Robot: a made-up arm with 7 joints. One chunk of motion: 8 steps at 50 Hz.
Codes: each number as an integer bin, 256 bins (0 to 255) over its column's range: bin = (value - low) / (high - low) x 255, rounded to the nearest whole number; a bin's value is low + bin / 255 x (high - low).
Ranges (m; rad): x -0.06..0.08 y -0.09..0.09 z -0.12..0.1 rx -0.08..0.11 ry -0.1..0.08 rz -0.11..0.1
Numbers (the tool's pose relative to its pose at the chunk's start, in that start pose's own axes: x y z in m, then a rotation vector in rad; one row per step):
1: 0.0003 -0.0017 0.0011 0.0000 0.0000 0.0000
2: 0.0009 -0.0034 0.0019 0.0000 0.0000 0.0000
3: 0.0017 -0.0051 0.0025 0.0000 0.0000 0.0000
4: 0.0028 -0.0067 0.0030 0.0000 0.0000 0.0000
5: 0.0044 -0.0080 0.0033 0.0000 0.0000 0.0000
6: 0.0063 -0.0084 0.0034 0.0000 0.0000 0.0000
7: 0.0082 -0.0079 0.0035 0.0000 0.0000 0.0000
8: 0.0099 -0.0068 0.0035 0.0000 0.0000 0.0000
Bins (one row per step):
1: 110 125 140 107 142 134
2: 111 123 141 107 142 134
3: 112 120 142 107 142 134
4: 114 118 143 107 142 134
5: 117 116 143 107 142 134
6: 121 116 143 107 142 134
7: 124 116 143 107 142 134
8: 127 118 143 107 142 134

